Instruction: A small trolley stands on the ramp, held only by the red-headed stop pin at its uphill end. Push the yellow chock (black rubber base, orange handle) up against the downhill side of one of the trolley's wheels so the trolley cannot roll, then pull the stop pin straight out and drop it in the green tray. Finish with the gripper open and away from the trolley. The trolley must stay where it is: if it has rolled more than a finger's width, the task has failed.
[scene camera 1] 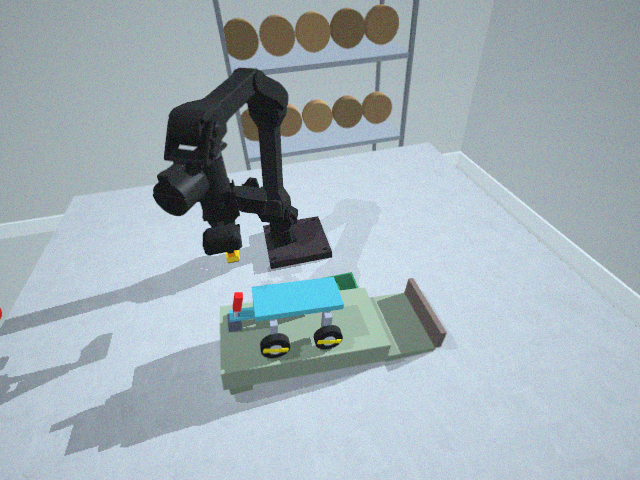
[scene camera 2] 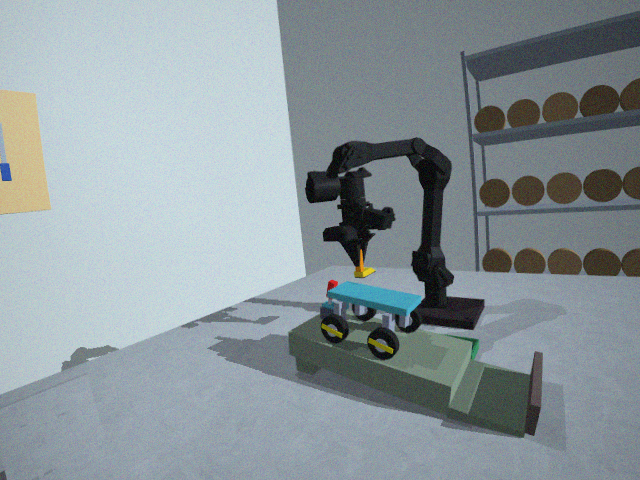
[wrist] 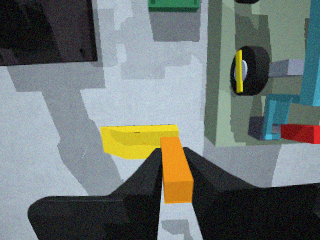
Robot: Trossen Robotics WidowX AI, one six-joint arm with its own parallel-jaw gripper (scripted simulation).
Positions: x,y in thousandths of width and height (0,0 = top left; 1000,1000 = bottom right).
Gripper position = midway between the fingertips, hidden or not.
my gripper: scene camera 1 360,520; scene camera 2 562,553; wrist 536,640
